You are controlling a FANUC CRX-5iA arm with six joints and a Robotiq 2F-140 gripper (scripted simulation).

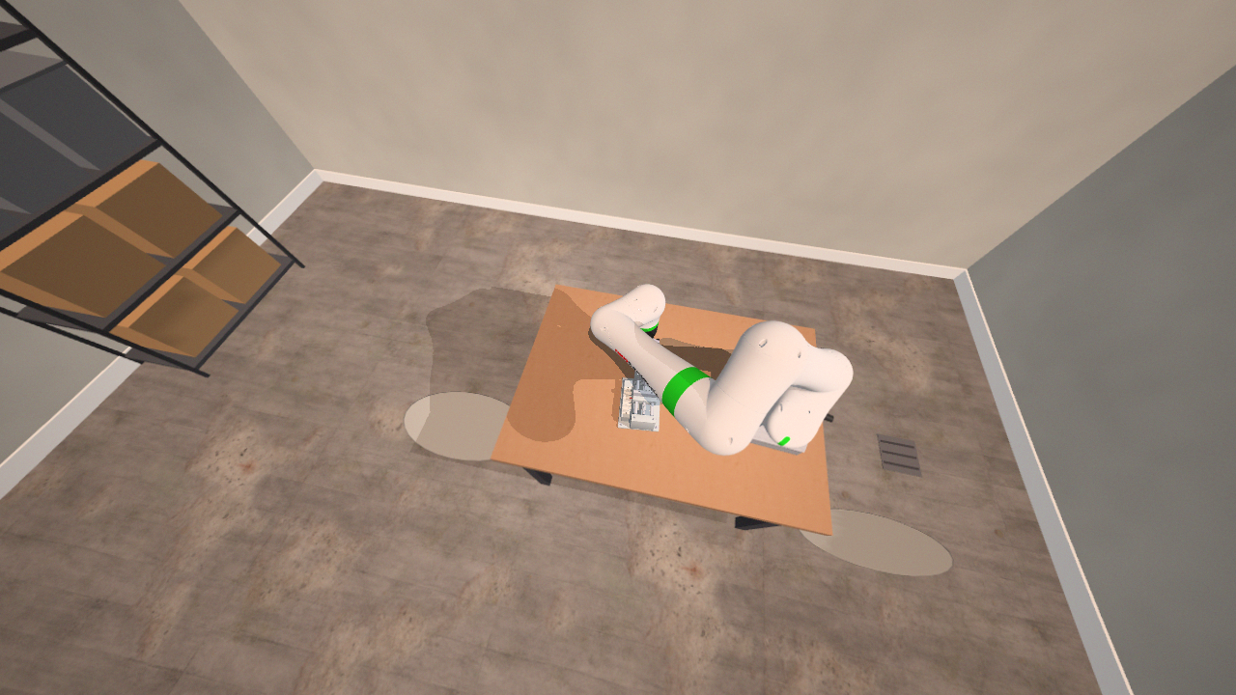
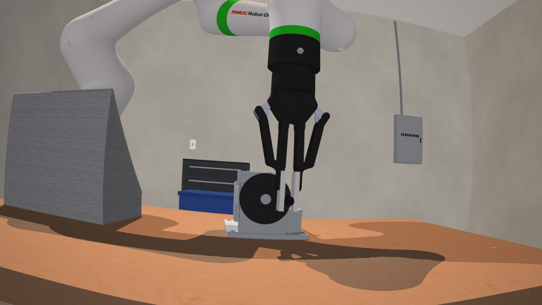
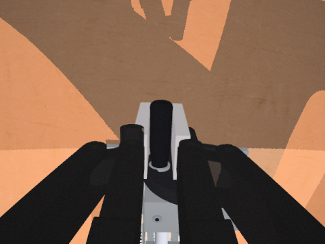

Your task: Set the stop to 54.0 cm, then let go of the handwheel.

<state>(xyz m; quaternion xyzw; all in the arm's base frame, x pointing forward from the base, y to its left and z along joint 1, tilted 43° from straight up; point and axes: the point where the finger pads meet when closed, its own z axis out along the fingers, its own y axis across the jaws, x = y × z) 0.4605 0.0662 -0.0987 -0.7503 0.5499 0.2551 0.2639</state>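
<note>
My hand is 2 cm above the black crank knob. From my hand the other things lie so: sliding stop block 6 cm behind, 14 cm to the left; black handwheel 1 cm behind, 2 cm to the left, 2 cm below.
</note>
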